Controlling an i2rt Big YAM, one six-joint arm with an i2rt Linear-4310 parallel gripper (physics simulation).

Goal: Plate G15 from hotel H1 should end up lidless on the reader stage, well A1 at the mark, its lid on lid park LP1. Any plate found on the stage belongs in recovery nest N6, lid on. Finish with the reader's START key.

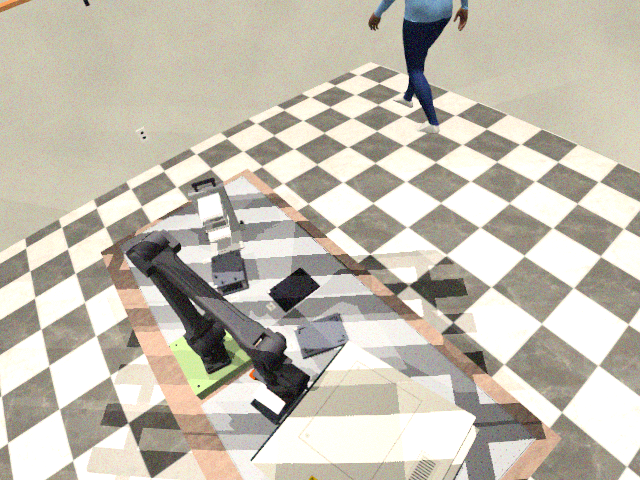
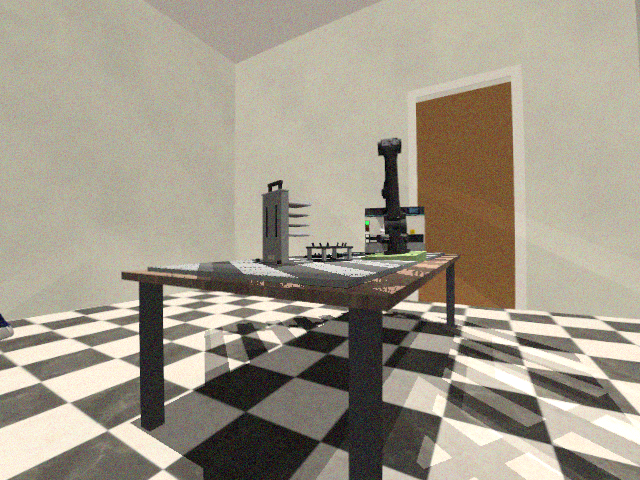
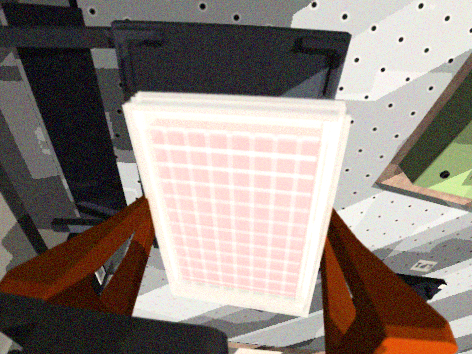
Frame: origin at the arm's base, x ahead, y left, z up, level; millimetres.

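Seen in the pictures: gripper, fingertip midpoint: [image 1: 277,388] [image 3: 238,205]; arm's base at its link origin: [image 1: 214,355] [image 2: 397,253].
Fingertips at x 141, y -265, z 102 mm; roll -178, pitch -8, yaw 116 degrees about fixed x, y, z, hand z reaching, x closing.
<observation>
Pixels of each thing's top centre, then the offset from my fingertips to it. "spot": a spot on its surface instead.
- clear-rimmed plate at its top centre: [image 3: 236,257] [image 1: 276,383] 1 mm left, 5 mm ahead, 28 mm up
- dark stage at its top centre: [image 3: 160,171] [image 1: 287,400] 41 mm right, 9 mm ahead, 17 mm down
- small label at a spot on its surface: [image 3: 425,265] spot: 356 mm left, 107 mm ahead, 125 mm down
- black pad at a spot on its surface: [image 3: 424,287] spot: 386 mm left, 141 mm ahead, 115 mm down
- big cream reader at its top centre: [image 1: 363,441] [image 2: 394,210] 287 mm right, 111 mm ahead, 169 mm up
- grey nest at its top centre: [image 3: 266,281] [image 1: 320,333] 146 mm left, 206 mm ahead, 108 mm down
My gripper [image 3: 238,205] is shut on a clear-rimmed plate [image 3: 235,200] [image 1: 270,400] with pink wells. A doubled rim along its far edge looks like a lid on it. Its name and well A1 cannot be read. It is held over the dark stage [image 3: 225,60] [image 1: 262,411], whose far part with corner ledges shows beyond it; the gap below is hidden. Hotel H1 [image 2: 275,227] stands at the far table end, with white plates [image 1: 210,207] in it. A small label [image 3: 425,265] lies by a black pad [image 3: 424,287] [image 1: 294,289], probably lid park LP1. The START key cannot be made out.
The big cream reader [image 1: 382,408] stands close beside the gripper. A grey nest [image 1: 321,335] lies beside it; a darker one [image 1: 230,271] is near the hotel. The arm's green base [image 1: 188,364] [image 3: 450,160] is close by. A person [image 1: 426,56] walks on the floor.
</observation>
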